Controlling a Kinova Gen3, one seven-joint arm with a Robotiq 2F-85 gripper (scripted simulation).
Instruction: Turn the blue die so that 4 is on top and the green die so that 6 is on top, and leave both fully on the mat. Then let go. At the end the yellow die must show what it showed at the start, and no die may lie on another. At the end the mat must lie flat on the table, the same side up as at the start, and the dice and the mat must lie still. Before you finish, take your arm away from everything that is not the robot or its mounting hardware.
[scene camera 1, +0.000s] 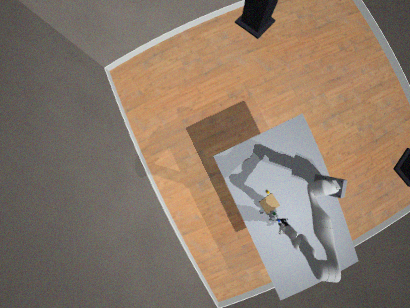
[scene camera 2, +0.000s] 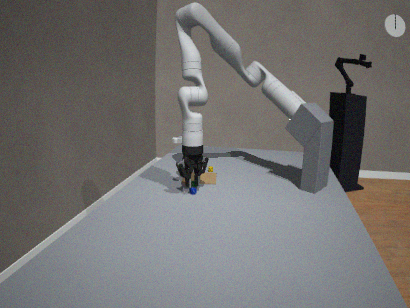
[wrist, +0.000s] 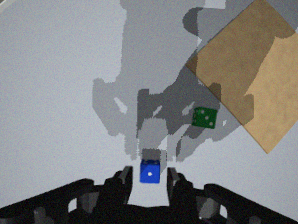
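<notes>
There is a tan mat that I can see, and with it I see my own gripper. The wrist view shows my gripper as well.
</notes>
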